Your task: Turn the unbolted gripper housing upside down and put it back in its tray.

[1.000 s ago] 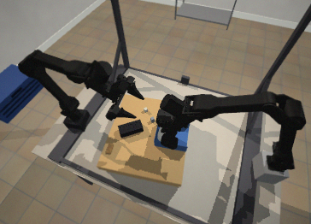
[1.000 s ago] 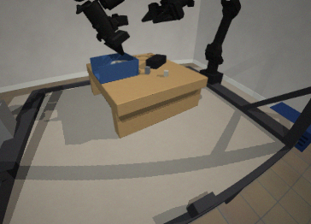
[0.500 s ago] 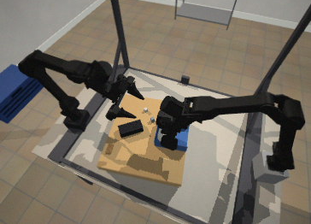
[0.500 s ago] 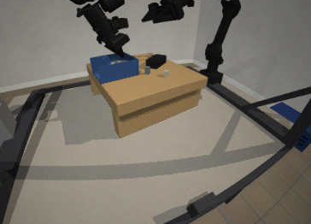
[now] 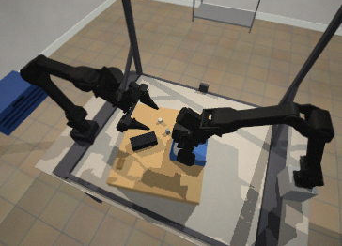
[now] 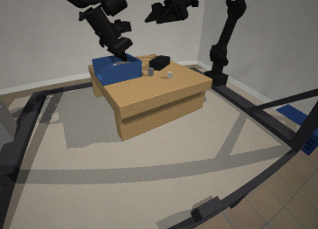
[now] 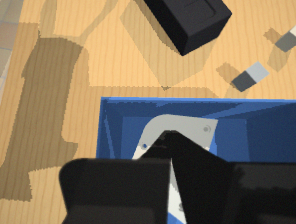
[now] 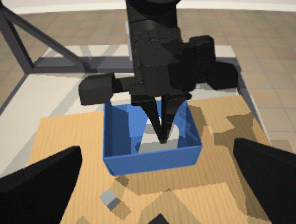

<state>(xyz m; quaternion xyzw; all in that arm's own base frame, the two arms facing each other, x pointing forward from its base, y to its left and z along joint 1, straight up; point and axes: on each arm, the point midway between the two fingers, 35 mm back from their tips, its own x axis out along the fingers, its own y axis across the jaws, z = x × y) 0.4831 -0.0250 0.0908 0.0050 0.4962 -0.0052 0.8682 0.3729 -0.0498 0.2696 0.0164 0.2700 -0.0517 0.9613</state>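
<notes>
Right now the blue tray is 50 mm below my left hand and 20 mm behind it. Round my left hand: wooden platform 130 mm below, 80 mm to the right, 10 mm behind.
</notes>
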